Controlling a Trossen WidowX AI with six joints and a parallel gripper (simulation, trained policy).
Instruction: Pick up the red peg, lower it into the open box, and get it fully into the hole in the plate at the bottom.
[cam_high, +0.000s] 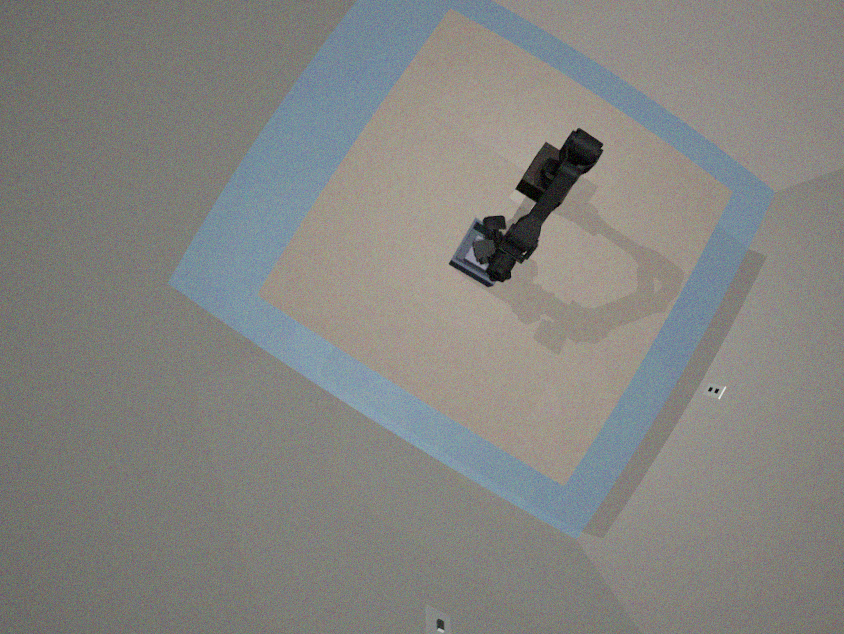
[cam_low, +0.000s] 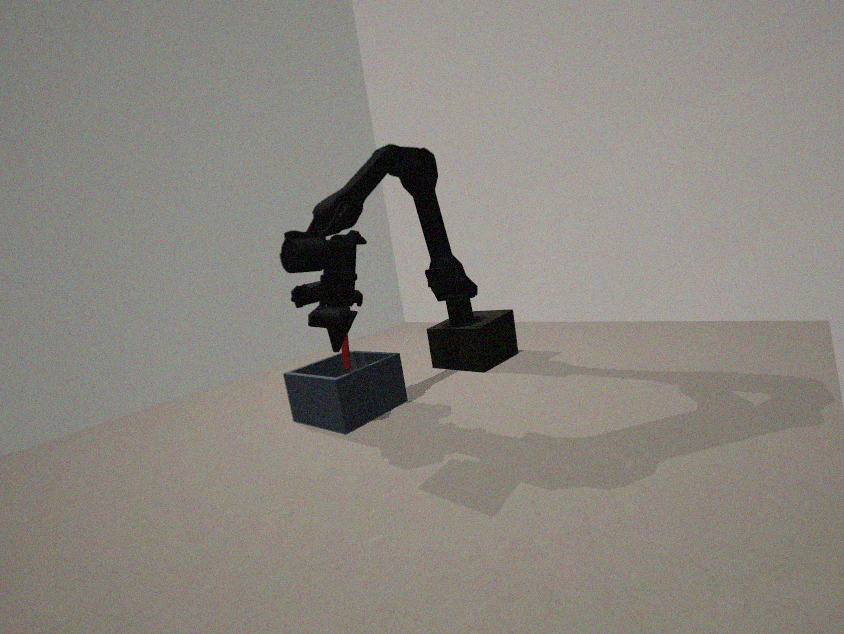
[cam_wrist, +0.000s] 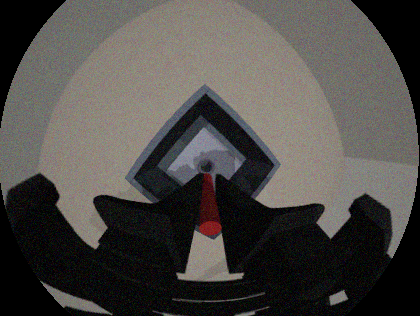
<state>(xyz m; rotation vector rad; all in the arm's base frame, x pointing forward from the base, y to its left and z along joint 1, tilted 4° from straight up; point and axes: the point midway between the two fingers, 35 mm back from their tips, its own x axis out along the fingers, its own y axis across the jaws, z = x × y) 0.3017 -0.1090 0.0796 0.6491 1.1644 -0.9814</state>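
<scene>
Right now the red peg is 1 cm behind my gripper tip and 2 cm to the left of it. From my gripper tip the other things lie so: dark blue box 1 cm behind, 10 cm below; pale plate 1 cm behind, 8 cm below.
</scene>
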